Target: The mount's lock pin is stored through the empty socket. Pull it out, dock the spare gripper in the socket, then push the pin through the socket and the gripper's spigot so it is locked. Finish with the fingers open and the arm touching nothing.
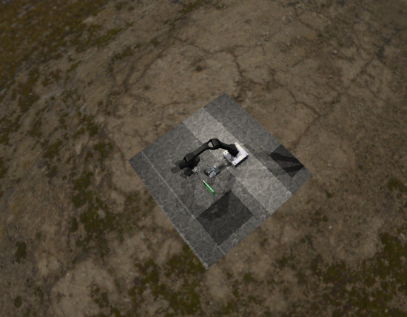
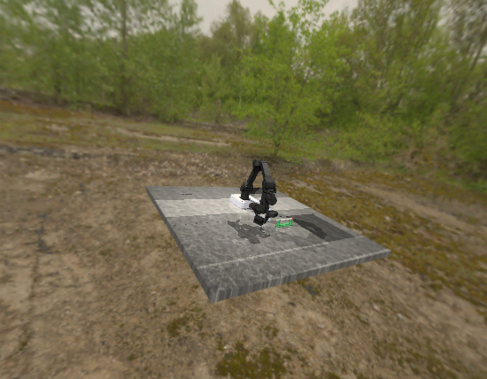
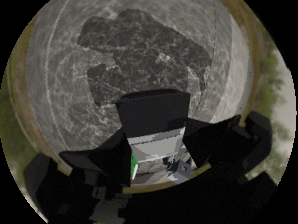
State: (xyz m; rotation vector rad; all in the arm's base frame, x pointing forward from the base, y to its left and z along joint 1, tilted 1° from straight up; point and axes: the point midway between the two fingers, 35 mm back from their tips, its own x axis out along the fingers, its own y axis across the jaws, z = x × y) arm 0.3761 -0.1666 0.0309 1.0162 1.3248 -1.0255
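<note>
The spare gripper lies 2 cm above my gripper tip and 1 cm to the left of it. From my gripper tip the other things lie so: green mount: 22 cm to the left, 2 cm below, 2 cm ahead; then grey mount: 13 cm to the left, 10 cm behind, 1 cm above.
</note>
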